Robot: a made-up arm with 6 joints.
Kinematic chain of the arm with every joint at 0, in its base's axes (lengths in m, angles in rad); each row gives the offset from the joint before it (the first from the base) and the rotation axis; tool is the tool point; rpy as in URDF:
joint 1: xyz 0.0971 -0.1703 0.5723 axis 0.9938 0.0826 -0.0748
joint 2: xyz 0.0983 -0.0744 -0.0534 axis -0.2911 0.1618 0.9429
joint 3: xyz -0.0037 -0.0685 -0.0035 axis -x
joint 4: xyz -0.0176 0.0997 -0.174 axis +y
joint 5: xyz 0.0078 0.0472 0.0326 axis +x
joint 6: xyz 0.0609 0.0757 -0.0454 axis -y
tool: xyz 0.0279 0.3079 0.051 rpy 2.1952 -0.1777 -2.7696
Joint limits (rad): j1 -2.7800..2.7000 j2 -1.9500..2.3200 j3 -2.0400..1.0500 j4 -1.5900..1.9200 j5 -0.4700..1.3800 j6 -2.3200..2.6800
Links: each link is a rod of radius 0.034 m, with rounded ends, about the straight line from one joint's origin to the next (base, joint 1, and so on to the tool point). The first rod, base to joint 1, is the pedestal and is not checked.
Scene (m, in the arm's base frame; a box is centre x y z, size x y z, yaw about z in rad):
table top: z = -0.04
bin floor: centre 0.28 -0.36 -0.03 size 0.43 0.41 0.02 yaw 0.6
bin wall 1: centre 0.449 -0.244 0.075 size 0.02 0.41 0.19 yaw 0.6
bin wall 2: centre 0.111 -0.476 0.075 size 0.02 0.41 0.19 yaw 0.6
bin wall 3: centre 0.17 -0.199 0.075 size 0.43 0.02 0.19 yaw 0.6
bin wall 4: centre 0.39 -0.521 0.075 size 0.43 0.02 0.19 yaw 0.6
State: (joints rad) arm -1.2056 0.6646 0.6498 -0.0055 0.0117 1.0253
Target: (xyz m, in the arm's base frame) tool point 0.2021 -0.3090 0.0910
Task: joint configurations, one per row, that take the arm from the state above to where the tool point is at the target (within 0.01 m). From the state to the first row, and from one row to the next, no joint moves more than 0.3 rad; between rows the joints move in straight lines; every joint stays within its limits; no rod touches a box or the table.
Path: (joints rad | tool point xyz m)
1: -1.2511 0.4588 0.6936 0.0554 0.2419 1.0240 | 0.1327 -0.5533 0.2824
2: -1.2965 0.2530 0.7375 0.1163 0.4722 1.0227 | 0.2009 -0.4683 0.2622
3: -1.3420 0.0473 0.7813 0.1772 0.7024 1.0215 | 0.2852 -0.3829 0.2772
4: -1.1631 0.0724 0.6826 0.1324 0.4630 0.9995 | 0.2532 -0.3746 0.2078
5: -0.9841 0.0976 0.5839 0.0875 0.2236 0.9776 | 0.2246 -0.3492 0.1447
6: -0.8052 0.1228 0.4852 0.0427 -0.0158 0.9556 | 0.2021 -0.3090 0.0910

